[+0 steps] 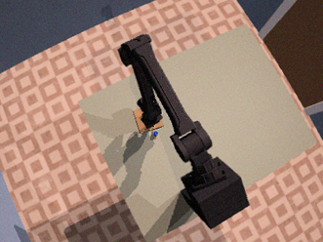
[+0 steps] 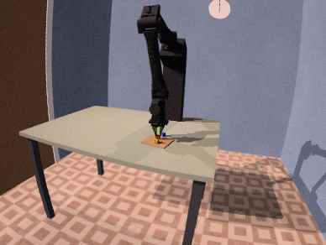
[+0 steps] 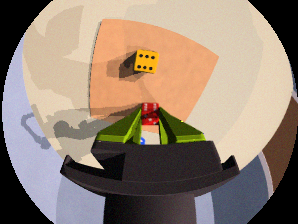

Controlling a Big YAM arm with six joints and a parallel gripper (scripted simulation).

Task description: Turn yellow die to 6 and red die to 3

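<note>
Right now my hand is right at the red die. Also, from my hand: yellow die 50 mm ahead, 30 mm to the left, 10 mm below; then blue die 70 mm behind, 10 mm to the right, 10 mm below; then orange mat 20 mm to the left, 20 mm below, 20 mm ahead.
</note>
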